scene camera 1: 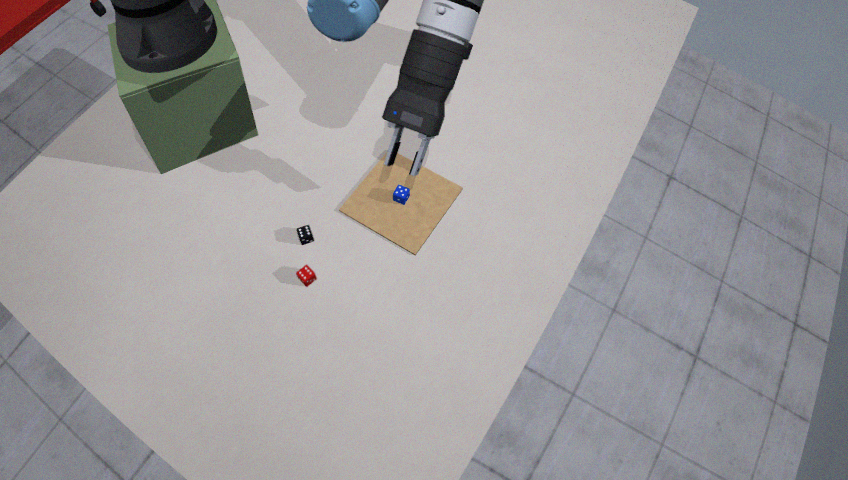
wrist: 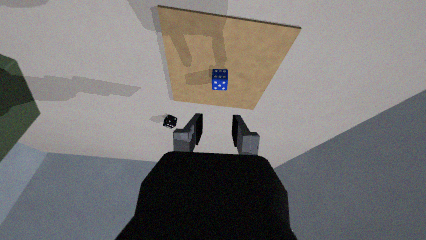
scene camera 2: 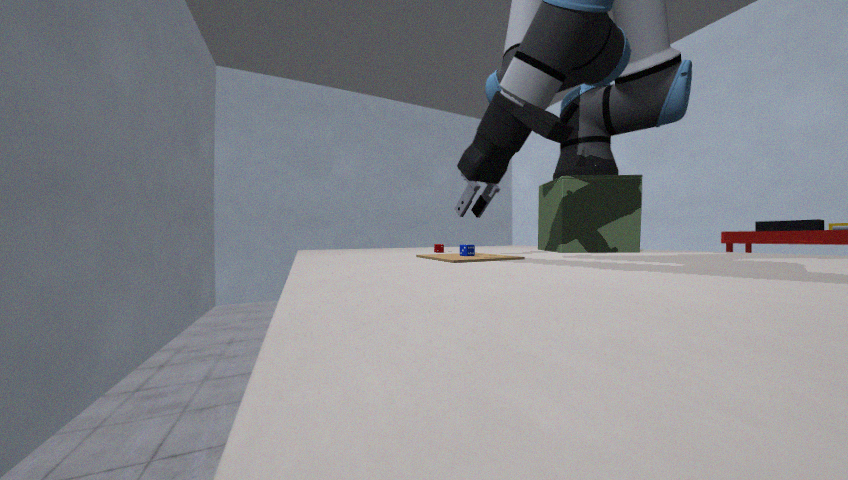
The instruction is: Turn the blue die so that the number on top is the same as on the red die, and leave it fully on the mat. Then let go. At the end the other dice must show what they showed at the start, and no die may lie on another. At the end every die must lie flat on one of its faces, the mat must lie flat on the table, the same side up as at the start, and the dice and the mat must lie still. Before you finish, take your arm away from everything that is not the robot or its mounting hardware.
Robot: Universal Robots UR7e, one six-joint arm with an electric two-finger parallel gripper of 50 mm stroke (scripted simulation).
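Observation:
My gripper and a tan mat in sight. Wrist view: my gripper too. Scene camera 2: gripper again.

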